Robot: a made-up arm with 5 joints.
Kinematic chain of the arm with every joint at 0, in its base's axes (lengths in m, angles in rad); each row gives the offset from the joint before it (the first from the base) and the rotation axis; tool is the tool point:
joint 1: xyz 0 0 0.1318 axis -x
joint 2: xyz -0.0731 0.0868 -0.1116 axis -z
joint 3: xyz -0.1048 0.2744 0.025 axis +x
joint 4: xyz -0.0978 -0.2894 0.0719 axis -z
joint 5: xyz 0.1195 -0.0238 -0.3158 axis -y
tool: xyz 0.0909 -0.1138 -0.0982
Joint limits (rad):
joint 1: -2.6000..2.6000
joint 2: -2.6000..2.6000
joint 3: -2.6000..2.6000
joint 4: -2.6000..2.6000
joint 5: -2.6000..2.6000
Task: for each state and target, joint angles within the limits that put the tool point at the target. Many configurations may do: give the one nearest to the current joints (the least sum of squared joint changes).
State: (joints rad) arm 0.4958 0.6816 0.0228 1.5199 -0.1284
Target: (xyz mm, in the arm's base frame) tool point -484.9 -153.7 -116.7
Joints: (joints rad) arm 0.4750 0.5789 -0.2591 1.3148 -0.0847
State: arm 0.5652 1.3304 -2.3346 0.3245 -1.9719
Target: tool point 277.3 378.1 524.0
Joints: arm 0.0900 1.5228 -2.3596 0.2443 -1.8783
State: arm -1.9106 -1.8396 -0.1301 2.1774 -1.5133
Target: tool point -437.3 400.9 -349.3
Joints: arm -1.2471 -1.7128 0.9756 2.0801 -1.0799
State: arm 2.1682 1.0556 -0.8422 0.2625 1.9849
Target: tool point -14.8 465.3 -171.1
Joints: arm 1.5139 0.9311 -1.6652 0.7728 1.7996
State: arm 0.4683 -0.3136 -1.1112 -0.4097 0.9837
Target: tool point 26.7 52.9 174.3
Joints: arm 0.4549 -0.2348 -1.0206 -0.4237 0.9707
